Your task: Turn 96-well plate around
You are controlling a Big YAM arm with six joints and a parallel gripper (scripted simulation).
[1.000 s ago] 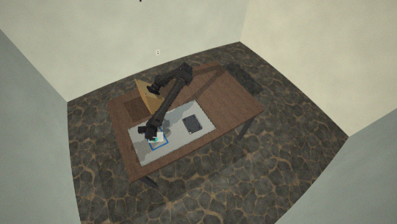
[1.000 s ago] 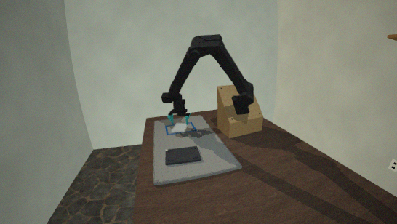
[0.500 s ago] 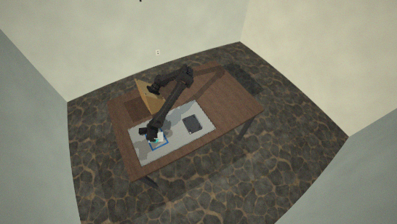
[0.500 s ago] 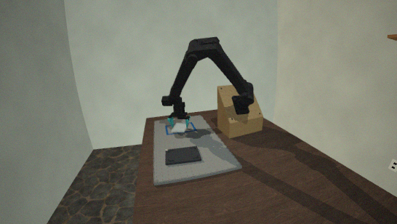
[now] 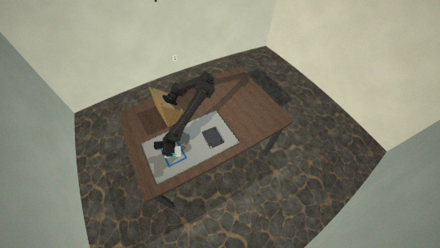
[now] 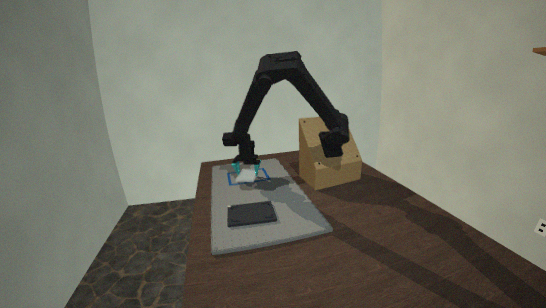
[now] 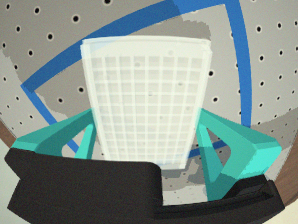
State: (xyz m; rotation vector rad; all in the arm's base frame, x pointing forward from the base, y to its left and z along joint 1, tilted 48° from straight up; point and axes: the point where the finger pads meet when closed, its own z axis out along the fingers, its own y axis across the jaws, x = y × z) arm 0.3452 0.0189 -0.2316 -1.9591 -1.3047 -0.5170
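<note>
The white 96-well plate is right at my hand. Also, from my hand: A1 mark: 27 cm to the left, 12 cm ahead; then dark plate nest N1: 33 cm to the left, 5 cm ahead.
</note>
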